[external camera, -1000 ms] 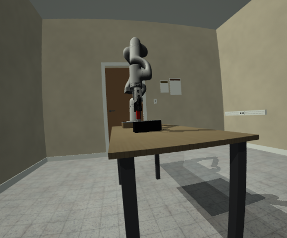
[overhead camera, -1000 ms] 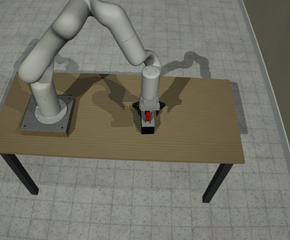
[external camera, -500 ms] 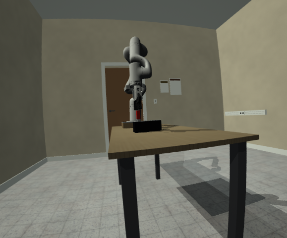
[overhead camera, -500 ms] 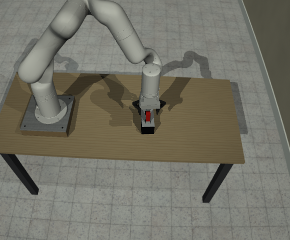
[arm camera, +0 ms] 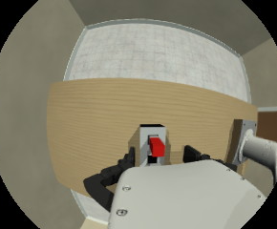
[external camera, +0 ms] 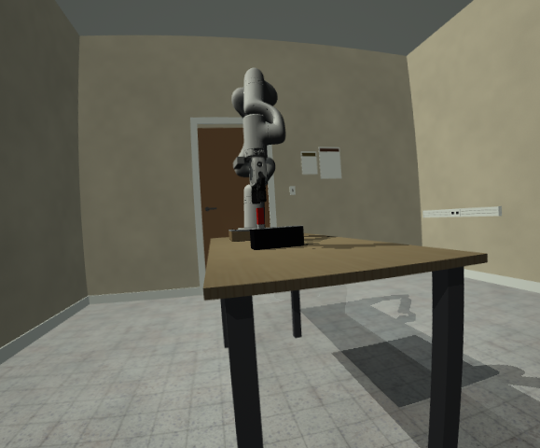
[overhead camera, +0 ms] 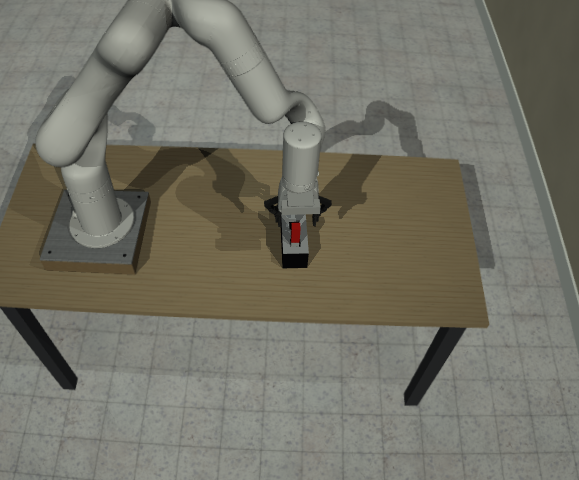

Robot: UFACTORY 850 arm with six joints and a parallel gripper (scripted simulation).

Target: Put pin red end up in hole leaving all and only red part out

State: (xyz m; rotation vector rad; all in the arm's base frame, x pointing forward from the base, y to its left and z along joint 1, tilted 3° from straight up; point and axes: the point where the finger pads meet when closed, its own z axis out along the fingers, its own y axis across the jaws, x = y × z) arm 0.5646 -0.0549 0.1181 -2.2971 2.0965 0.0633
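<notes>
My hand is 6 cm above the pin. From my hand the other things lie so: black block 1 cm behind, 6 cm to the left, 14 cm below.
</notes>
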